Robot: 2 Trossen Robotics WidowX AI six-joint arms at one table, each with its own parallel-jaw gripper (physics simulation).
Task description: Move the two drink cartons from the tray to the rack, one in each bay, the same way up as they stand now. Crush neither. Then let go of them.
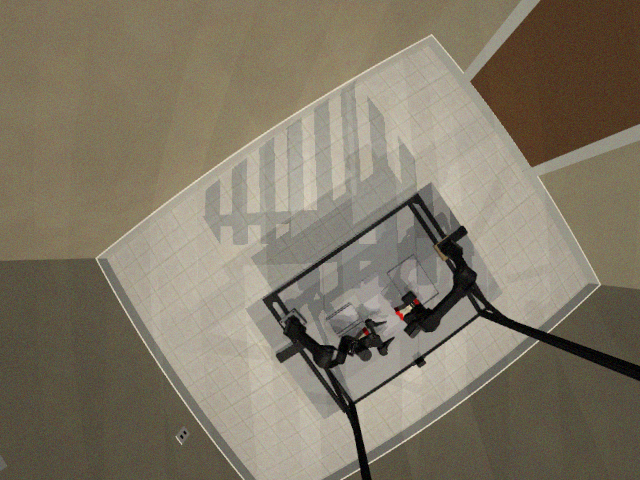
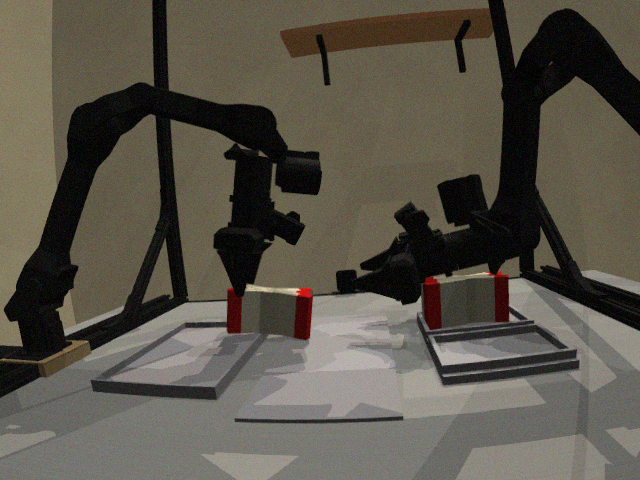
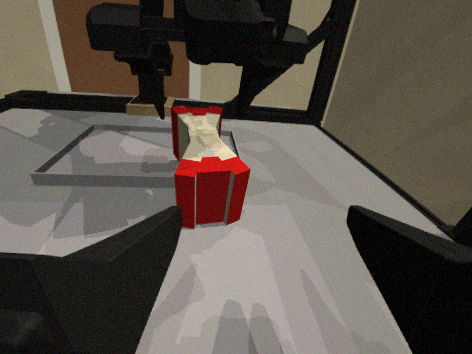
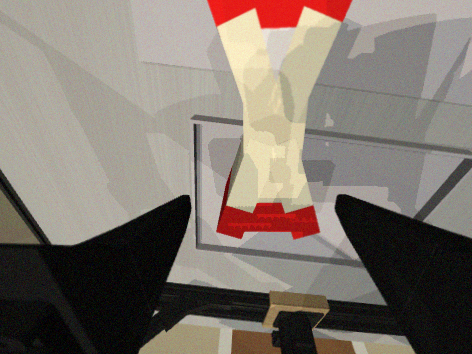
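Pixels of known places: left gripper, fingertip midpoint: [image 1: 390, 329] [image 2: 355, 275] [image 3: 264, 214]; right gripper, fingertip midpoint: [image 1: 415, 303] [image 2: 245, 289] [image 3: 202, 117] [image 4: 262, 201]; left arm's base, link origin: [image 1: 292, 322]; right arm's base, link origin: [image 1: 446, 247] [image 2: 45, 349] [image 4: 293, 319].
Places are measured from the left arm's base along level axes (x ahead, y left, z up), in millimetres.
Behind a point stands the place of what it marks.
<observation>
One red-and-cream carton [image 1: 364, 331] {x 249, y -266, z 21 mm} [image 2: 467, 303] {x 199, y -273, z -3 mm} stands upright in the far bay of the rack [image 2: 509, 363] {x 212, y -117, z -30 mm}, which has a second bay in front of it. The other carton [image 2: 268, 311] {x 496, y -310, z 7 mm} [image 3: 212, 192] {x 435, y -326, z 4 mm} [image 4: 275, 120] {x 485, y -324, z 36 mm} looks upright at the inner side of the tray [image 2: 155, 388] {x 610, y -138, z -33 mm} [image 3: 100, 179] {x 524, y -208, z -34 mm} [image 4: 196, 165] {x 551, y -386, z -35 mm}, one end reaching past its rim. My right gripper [image 4: 262, 201] {x 531, y -327, z 41 mm} is open, its fingers on either side of that carton's tray-side end. My left gripper [image 1: 388, 331] {x 356, y -338, z 46 mm} [image 3: 264, 214] {x 356, y -338, z 46 mm} is open and empty, hanging level above the table between the cartons. Whether the second carton touches the tray is unclear.
A thin pale sheet [image 2: 320, 403] lies between the tray and the rack. The left forearm passes low behind and over the racked carton. Black frame posts [image 2: 164, 155] {x 782, y -631, z 336 mm} and rails surround the table. A wooden shelf [image 2: 392, 32] is on the wall.
</observation>
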